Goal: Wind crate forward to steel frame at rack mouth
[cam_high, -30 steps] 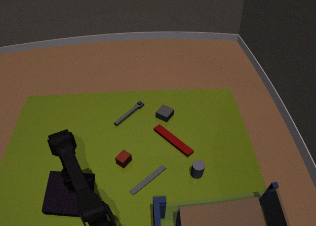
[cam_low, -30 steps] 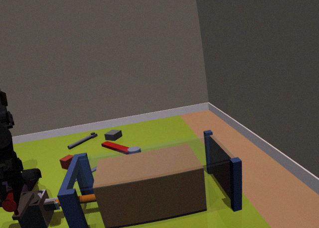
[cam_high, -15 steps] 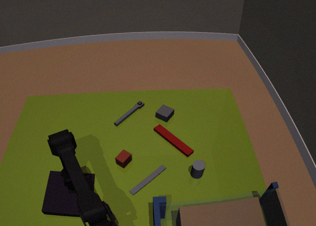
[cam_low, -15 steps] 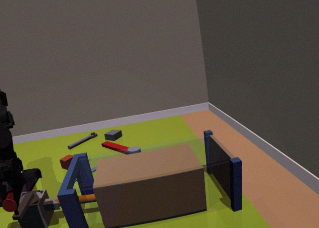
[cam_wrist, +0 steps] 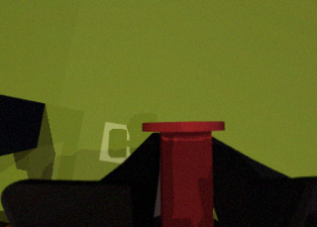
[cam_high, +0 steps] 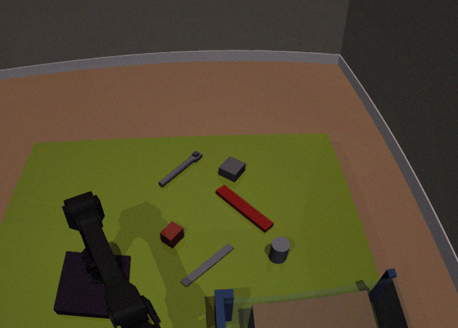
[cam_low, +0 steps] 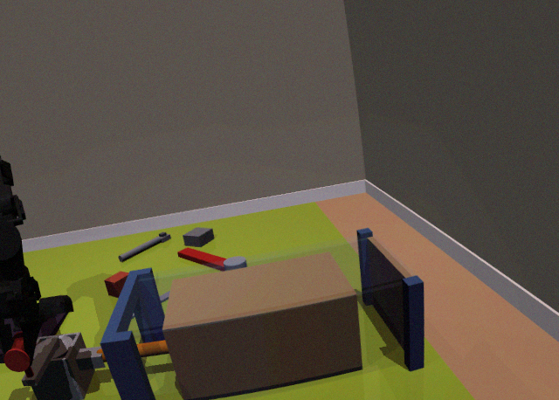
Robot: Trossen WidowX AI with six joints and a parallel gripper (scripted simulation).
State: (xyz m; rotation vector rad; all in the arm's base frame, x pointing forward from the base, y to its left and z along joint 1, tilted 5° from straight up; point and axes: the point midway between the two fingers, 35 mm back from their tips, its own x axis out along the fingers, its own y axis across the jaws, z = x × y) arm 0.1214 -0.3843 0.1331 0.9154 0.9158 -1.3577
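My gripper tip is now 60 mm to the right of the winch handle and 30 mm above it. The rest, counted from my gripper tip: red crank grip: 20 mm to the left; then blue steel frame: 170 mm ahead, 100 mm to the left, 20 mm below; then grey winch: 110 mm to the left, 100 mm below.
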